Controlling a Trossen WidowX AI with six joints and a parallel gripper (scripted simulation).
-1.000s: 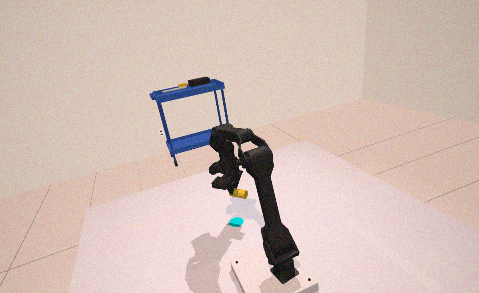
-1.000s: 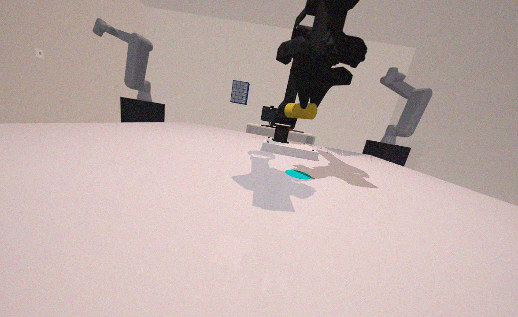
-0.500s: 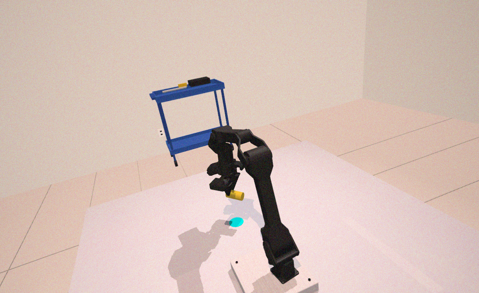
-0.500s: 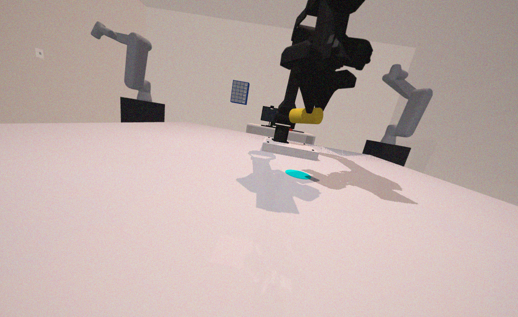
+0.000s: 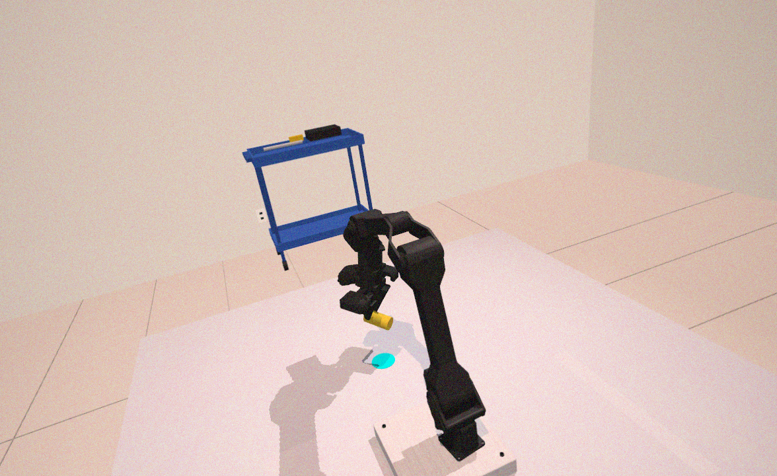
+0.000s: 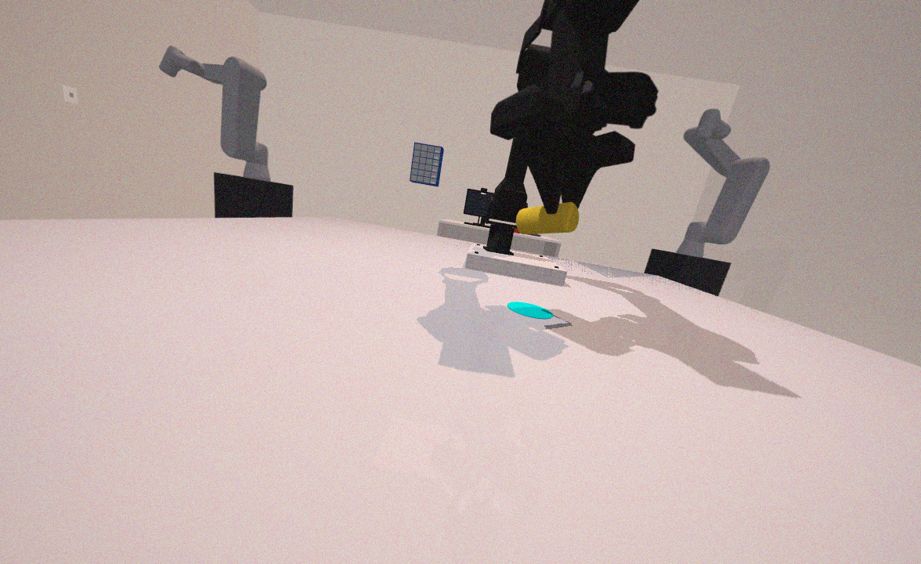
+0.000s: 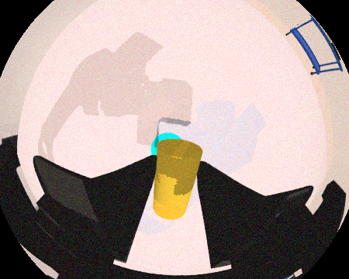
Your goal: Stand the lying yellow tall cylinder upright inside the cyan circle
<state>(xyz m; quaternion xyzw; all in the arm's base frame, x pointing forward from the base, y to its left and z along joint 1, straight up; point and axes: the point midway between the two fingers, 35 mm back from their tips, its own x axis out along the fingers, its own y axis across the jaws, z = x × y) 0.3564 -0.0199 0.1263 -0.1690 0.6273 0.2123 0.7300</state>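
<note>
My gripper tip is now 2 cm past the cyan circle and 12 cm above it. From my gripper tip the other things lie so: yellow tall cylinder 2 cm behind, 1 cm to the right, 1 cm below.
</note>
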